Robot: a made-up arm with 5 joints.
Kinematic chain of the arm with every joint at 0, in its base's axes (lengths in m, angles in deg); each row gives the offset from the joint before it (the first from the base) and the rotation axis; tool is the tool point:
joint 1: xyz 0 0 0.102 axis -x
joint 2: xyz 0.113 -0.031 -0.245 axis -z
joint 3: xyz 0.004 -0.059 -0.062 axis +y
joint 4: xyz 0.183 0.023 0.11 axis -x
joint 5: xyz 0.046 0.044 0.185 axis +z
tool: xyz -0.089 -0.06 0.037
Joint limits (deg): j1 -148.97..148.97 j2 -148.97..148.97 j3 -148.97..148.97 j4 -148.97..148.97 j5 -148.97..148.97
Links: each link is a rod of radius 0.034 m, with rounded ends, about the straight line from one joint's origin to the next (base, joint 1, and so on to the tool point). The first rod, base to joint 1, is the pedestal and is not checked.
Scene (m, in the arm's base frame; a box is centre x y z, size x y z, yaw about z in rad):
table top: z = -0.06
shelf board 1: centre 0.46 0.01 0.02 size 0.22 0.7 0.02 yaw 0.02
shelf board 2: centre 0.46 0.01 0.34 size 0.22 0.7 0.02 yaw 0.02
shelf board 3: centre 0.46 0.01 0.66 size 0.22 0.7 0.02 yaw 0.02
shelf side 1: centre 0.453 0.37 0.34 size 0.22 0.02 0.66 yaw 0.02
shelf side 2: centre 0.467 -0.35 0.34 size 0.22 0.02 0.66 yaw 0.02
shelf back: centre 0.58 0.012 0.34 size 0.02 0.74 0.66 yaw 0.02
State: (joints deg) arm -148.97 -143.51 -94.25 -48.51 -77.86
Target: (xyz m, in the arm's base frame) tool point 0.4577 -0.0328 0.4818
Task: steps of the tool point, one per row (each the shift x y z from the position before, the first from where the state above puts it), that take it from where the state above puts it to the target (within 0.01 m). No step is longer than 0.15 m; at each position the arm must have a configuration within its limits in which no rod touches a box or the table.
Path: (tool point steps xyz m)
1: -0.0223 -0.0931 -0.0315
2: -0.0409 -0.0902 -0.0097
3: -0.0537 -0.0797 0.0140
4: -0.0598 -0.0626 0.0368
5: -0.0583 -0.0409 0.0558
6: -0.0499 -0.0169 0.0688
7: -0.0359 0.0072 0.0740
8: -0.0185 0.0286 0.0712
9: 0.0626 -0.0123 0.0036
10: 0.0657 0.0016 0.0046
11: 0.0681 0.0177 0.0050
12: 0.0679 0.0365 0.0037
13: 0.0630 0.0572 0.0006

